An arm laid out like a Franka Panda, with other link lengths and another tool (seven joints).
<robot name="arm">
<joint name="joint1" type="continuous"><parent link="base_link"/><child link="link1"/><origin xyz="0 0 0.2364"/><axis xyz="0 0 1"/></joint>
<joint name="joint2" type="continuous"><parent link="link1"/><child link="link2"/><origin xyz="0 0 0"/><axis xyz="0 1 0"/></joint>
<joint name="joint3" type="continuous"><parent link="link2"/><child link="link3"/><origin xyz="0 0 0.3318"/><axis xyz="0 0 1"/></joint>
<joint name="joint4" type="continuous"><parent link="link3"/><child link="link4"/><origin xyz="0.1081 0 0"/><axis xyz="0 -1 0"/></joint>
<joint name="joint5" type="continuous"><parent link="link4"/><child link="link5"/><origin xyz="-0.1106 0 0.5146"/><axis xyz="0 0 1"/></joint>
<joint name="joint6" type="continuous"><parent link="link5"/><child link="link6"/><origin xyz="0 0 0"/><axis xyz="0 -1 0"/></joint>
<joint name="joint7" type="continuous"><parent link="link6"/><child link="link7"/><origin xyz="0.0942 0 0"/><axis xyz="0 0 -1"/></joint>
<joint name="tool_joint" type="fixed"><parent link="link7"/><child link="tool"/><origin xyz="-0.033 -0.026 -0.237" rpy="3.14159 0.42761 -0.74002"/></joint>
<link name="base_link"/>
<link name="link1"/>
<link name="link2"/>
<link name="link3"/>
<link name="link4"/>
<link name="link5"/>
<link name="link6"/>
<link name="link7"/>
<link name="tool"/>
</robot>
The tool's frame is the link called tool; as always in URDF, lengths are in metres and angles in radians. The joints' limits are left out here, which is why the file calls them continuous.
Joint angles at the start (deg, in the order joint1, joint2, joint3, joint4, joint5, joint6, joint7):
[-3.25 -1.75 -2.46 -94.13 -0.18 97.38 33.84]
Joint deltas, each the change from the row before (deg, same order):
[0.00 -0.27 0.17 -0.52 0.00 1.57 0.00]
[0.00 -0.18 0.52 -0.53 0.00 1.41 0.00]
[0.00 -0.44 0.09 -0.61 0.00 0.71 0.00]
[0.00 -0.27 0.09 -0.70 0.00 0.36 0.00]
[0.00 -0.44 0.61 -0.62 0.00 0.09 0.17]
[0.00 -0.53 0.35 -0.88 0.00 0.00 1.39]
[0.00 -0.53 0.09 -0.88 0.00 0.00 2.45]
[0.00 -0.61 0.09 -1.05 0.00 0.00 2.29]
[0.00 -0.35 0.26 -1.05 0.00 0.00 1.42]
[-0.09 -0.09 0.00 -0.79 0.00 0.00 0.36]
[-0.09 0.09 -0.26 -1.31 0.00 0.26 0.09]
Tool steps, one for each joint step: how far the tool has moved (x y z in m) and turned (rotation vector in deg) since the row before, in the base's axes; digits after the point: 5 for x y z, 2 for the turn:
[0.00431 0.00163 -0.00007 -0.12 -1.31 0.17]
[0.00431 0.00599 -0.00138 -0.11 -1.05 0.52]
[-0.00009 0.00108 -0.00004 -0.04 -0.54 0.09]
[-0.00116 0.00120 -0.00357 0.01 0.07 0.09]
[-0.00206 0.00778 -0.00107 0.01 0.09 0.44]
[-0.00372 0.00556 -0.00289 0.19 0.33 -1.03]
[-0.00394 0.00315 -0.00292 0.33 0.32 -2.34]
[-0.00464 0.00307 -0.00377 0.30 0.42 -2.18]
[-0.00381 0.00442 -0.00686 0.18 0.69 -1.15]
[-0.00269 -0.00063 -0.00719 0.08 0.70 -0.45]
[-0.00317 -0.00388 -0.01435 0.10 1.14 -0.44]

